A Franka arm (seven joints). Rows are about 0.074 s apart.
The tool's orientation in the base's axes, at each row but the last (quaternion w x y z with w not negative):
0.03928 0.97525 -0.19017 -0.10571
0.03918 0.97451 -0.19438 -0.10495
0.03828 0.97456 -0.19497 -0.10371
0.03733 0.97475 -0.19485 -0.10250
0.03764 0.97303 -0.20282 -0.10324
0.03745 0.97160 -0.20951 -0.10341
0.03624 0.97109 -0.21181 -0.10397
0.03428 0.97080 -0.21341 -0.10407
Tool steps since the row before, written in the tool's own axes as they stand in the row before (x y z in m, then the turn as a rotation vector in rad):
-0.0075 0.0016 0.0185 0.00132 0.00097 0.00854
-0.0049 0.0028 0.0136 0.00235 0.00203 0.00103
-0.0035 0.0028 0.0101 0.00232 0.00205 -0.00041
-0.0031 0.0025 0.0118 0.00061 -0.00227 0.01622
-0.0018 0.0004 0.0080 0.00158 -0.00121 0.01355
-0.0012 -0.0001 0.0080 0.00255 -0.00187 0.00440
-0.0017 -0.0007 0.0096 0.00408 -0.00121 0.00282
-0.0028 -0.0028 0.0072 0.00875 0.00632 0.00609
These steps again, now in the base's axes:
-0.0115 0.0007 -0.0164 -0.00105 -0.00171 -0.00846
-0.0084 -0.0012 -0.0120 0.00114 -0.00282 -0.00121
-0.0064 -0.0016 -0.0089 0.00142 -0.00277 0.00020
-0.0063 -0.0015 -0.0107 -0.00208 0.00132 -0.01620
-0.0035 0.0001 -0.0074 -0.00104 0.00005 -0.01366
-0.0028 0.0004 -0.0076 0.00207 0.00051 -0.00498
-0.0033 0.0011 -0.0091 0.00350 -0.00069 -0.00365
-0.0029 0.0036 -0.0068 0.00387 -0.00955 -0.00688

